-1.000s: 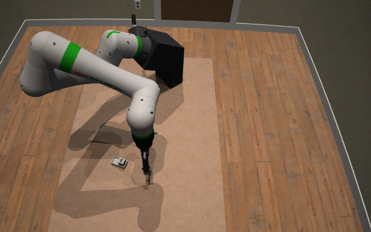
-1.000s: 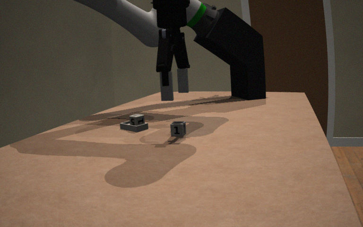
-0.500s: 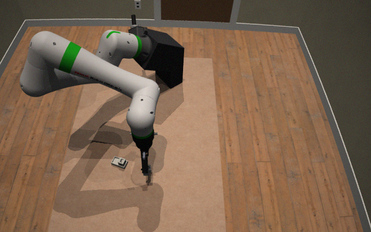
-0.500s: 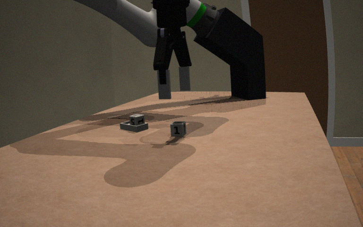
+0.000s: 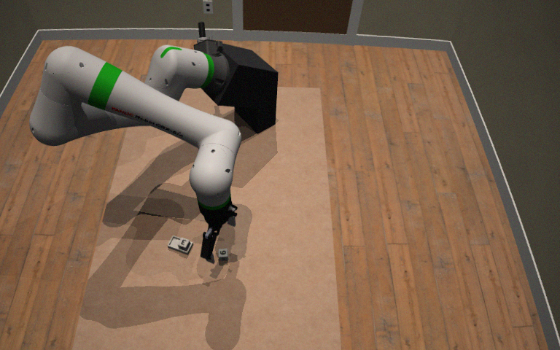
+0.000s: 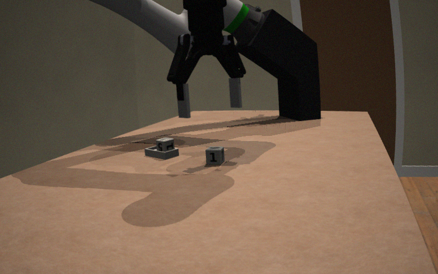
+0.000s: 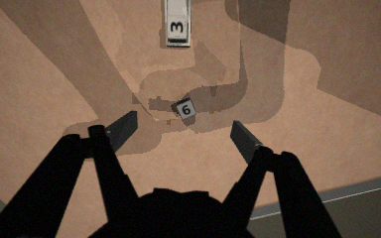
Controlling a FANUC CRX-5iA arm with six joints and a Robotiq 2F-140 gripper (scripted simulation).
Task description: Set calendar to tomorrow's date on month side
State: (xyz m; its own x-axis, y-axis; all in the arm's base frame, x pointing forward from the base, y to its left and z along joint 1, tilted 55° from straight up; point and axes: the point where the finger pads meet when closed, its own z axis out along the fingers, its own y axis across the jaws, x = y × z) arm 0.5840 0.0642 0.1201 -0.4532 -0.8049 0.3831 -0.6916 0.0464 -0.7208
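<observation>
The grey number cube is 10 cm below my hand. Also, from my hand: grey calendar tray (6 cm behind, 14 cm to the right, 11 cm below).
</observation>
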